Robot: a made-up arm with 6 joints. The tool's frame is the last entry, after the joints.
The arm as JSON. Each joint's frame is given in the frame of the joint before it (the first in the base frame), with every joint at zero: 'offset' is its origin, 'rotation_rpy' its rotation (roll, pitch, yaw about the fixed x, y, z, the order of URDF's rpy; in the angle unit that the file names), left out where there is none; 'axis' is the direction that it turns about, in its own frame. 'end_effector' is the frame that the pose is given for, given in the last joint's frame.
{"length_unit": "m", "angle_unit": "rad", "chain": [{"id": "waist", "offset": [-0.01, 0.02, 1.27], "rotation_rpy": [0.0, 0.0, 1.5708], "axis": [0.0, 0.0, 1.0]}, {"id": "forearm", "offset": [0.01, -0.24, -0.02], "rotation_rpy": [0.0, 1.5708, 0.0], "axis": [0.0, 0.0, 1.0]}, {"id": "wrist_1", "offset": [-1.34, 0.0, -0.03], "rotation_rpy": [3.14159, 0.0, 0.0], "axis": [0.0, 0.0, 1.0]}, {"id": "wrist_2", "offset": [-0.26, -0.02, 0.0], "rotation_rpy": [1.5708, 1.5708, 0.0], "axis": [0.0, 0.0, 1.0]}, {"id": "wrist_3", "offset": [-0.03, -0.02, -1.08], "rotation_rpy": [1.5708, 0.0, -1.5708], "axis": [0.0, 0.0, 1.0]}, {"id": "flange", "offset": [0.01, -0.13, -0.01], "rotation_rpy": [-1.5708, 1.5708, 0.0], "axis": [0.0, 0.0, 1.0]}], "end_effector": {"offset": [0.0, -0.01, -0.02], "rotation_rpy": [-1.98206, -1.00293, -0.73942]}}
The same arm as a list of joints. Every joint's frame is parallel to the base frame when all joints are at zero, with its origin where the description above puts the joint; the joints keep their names.
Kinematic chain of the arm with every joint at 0, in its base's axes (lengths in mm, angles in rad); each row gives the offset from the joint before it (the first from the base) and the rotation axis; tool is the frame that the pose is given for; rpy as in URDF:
waist: xyz -10.0 20.0 1270.0 axis +z
forearm: xyz 240.0 10.0 -20.0 axis +y
wrist_1: xyz 0.0 -30.0 1340.0 axis -y
wrist_2: xyz -20.0 0.0 260.0 axis -x
wrist_3: xyz 1080.0 -30.0 20.0 axis -y
flange: xyz 130.0 10.0 10.0 axis -x
tool: xyz 20.0 0.0 10.0 rpy 2.0749 -0.3709 2.7011

